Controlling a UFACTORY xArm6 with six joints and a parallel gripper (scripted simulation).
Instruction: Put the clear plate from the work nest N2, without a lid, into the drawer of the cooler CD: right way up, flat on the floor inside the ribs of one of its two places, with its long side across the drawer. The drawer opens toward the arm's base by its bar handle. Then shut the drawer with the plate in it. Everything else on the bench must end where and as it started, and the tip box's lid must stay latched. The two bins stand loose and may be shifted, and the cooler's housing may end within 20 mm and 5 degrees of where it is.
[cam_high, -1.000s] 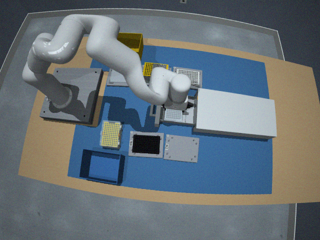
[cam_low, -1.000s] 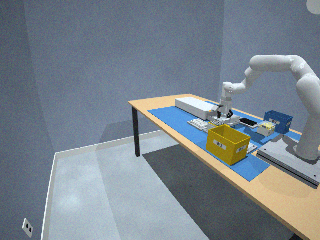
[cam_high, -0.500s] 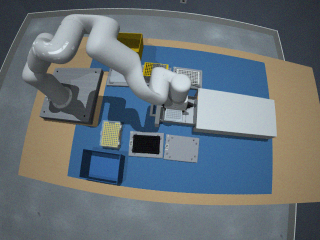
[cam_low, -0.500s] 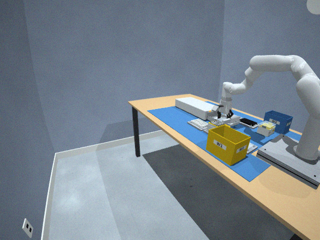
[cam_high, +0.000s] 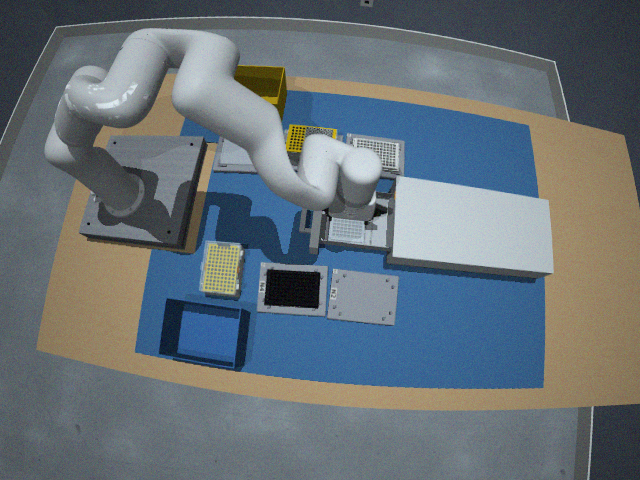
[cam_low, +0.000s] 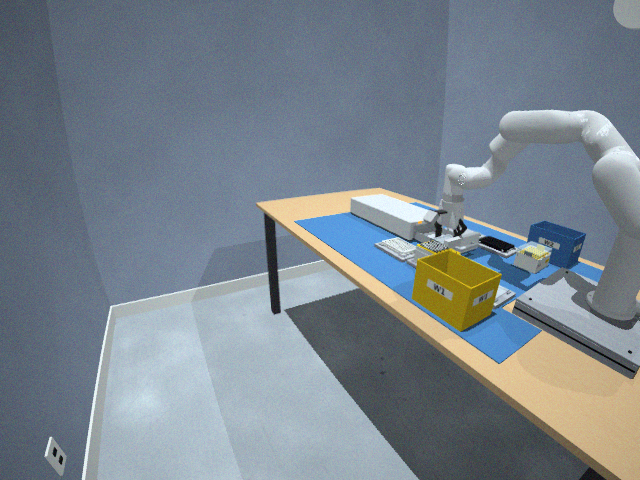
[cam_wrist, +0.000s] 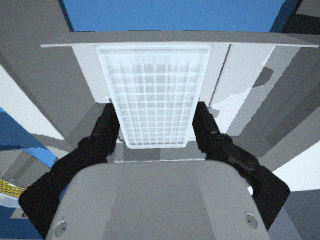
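The clear plate is 1 cm below my hand. Round my hand: cooler drawer: 3 cm ahead, 1 cm to the right, 1 cm below; grey work nest N2: 1 cm ahead, 20 cm to the right, 3 cm below; white well plate: 10 cm ahead, 17 cm to the left, 2 cm below.
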